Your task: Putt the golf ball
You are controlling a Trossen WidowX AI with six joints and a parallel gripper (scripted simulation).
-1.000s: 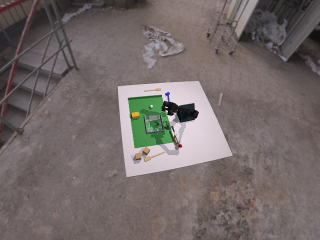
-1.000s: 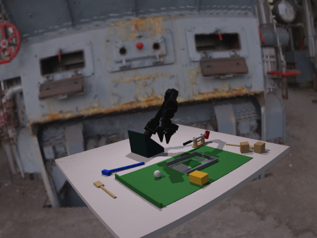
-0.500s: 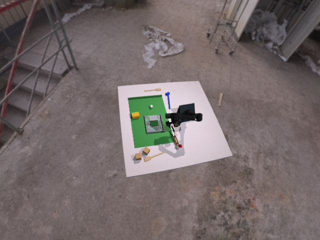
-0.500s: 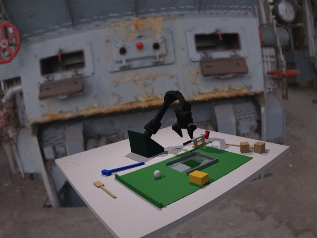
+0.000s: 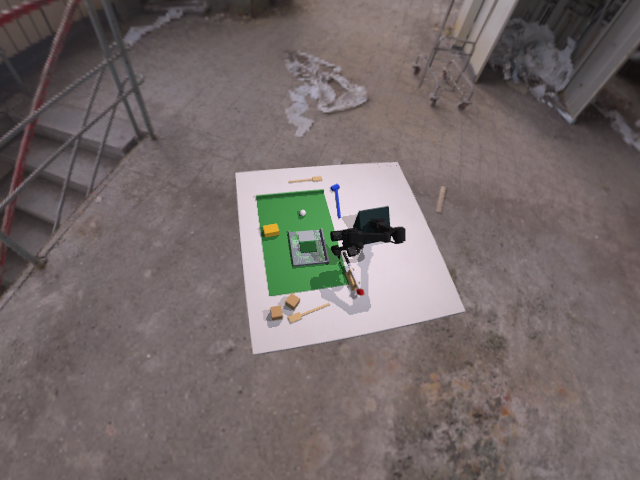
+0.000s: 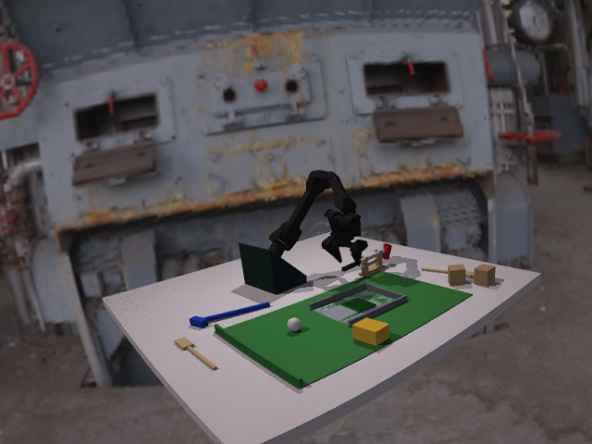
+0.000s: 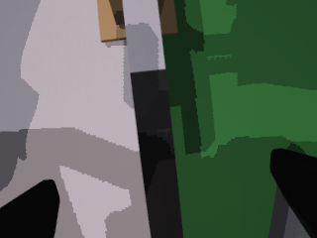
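The blue putter lies 2 cm behind my gripper tip, 49 cm to the right of it and 6 cm below it. The rest, counted from my gripper tip: red putter: 3 cm behind, 11 cm to the left, 1 cm below; then small wooden rack: 3 cm behind, 13 cm to the left, 4 cm below; then green mat: 27 cm ahead, 19 cm to the right, 7 cm below.
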